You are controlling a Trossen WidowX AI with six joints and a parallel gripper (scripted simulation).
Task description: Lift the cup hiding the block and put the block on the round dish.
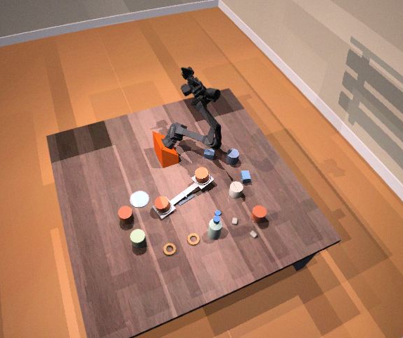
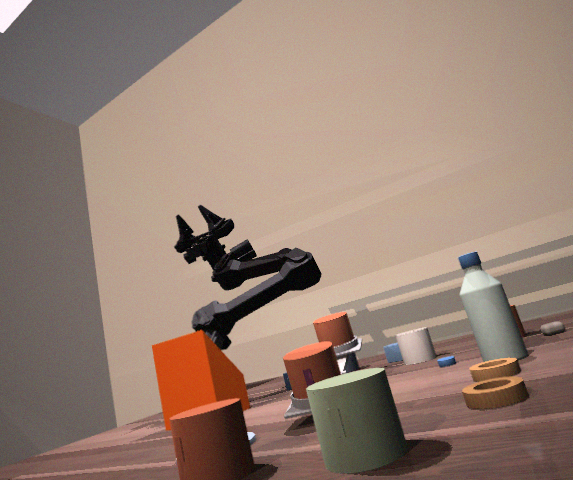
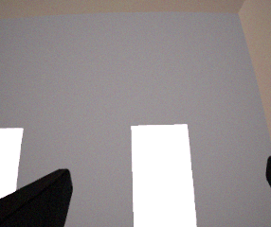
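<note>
Now: gripper tip 40 cm short of the grey block, 28 cm to the left of it and 48 cm above it. The rest, counted from my gripper tip: white cylinder (46 cm ahead, 13 cm to the left, 48 cm below); green cylinder (51 cm ahead, 48 cm to the right, 48 cm below); pale blue round dish (28 cm ahead, 38 cm to the right, 51 cm below).
</note>
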